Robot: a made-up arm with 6 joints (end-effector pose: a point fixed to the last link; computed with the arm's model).
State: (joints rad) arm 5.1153 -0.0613 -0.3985 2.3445 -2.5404 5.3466
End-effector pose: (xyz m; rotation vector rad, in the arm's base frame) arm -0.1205 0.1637 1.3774 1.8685 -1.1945 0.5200
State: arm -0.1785 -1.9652 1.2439 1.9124 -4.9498 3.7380
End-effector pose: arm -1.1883 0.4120 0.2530 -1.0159 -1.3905 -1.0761
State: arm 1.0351 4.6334 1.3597 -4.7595 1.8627 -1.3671
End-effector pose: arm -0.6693 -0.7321 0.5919 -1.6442 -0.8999 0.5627
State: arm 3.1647 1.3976 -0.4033 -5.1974 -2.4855 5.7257
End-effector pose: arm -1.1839 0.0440 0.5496 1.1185 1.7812 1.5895
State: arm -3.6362 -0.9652 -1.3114 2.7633 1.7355 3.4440
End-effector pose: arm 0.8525 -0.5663 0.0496 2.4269 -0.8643 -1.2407
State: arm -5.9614 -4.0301 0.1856 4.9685 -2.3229 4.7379
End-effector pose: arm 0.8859 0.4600 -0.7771 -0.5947 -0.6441 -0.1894
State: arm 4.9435 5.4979 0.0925 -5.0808 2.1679 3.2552
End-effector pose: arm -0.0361 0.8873 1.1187 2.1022 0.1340 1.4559
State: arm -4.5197 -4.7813 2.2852 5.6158 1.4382 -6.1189
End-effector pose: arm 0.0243 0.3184 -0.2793 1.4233 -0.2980 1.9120
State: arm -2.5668 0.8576 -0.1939 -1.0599 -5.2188 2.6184
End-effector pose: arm -1.0022 -0.5156 1.1529 0.6015 -1.4353 -1.1271
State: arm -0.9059 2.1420 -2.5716 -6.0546 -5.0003 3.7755
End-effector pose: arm 0.3970 -0.3980 0.3501 1.0825 -0.6837 2.7621
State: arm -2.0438 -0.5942 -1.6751 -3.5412 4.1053 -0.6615
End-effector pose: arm 0.4043 0.8584 0.5457 -0.2765 -0.1904 0.6751
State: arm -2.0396 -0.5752 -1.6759 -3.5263 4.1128 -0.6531
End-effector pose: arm 0.3991 0.8531 0.5638 -0.2630 -0.1897 0.6748
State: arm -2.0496 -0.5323 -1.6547 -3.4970 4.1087 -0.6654
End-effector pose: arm 0.4039 0.8326 0.6158 -0.1984 -0.2196 0.6271
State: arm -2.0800 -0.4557 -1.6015 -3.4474 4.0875 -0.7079
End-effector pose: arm 0.4174 0.7833 0.7149 -0.0590 -0.2911 0.5126
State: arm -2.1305 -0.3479 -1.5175 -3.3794 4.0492 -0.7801
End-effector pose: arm 0.4264 0.6932 0.8525 0.1543 -0.3967 0.3377
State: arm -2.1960 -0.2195 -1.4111 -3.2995 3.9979 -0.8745
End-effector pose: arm 0.4112 0.5602 1.0036 0.4247 -0.5188 0.1291
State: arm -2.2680 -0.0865 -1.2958 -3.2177 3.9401 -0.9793
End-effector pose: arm 0.3595 0.4024 1.1368 0.7224 -0.6376 -0.0746
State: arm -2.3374 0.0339 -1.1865 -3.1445 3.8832 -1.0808
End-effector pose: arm 0.2791 0.2511 1.2309 1.0102 -0.7377 -0.2391
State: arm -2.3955 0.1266 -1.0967 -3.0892 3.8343 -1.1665
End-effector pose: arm 0.1948 0.1347 1.2836 1.2489 -0.8111 -0.3483
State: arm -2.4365 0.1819 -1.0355 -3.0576 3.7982 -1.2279
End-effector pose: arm 0.1339 0.0659 1.3066 1.4082 -0.8575 -0.4094
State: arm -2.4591 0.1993 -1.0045 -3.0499 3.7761 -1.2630
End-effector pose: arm 0.1099 0.0415 1.3136 1.4805 -0.8821 -0.4402
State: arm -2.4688 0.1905 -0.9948 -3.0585 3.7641 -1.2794
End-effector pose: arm 0.1150 0.0456 1.3131 1.4905 -0.8934 -0.4568
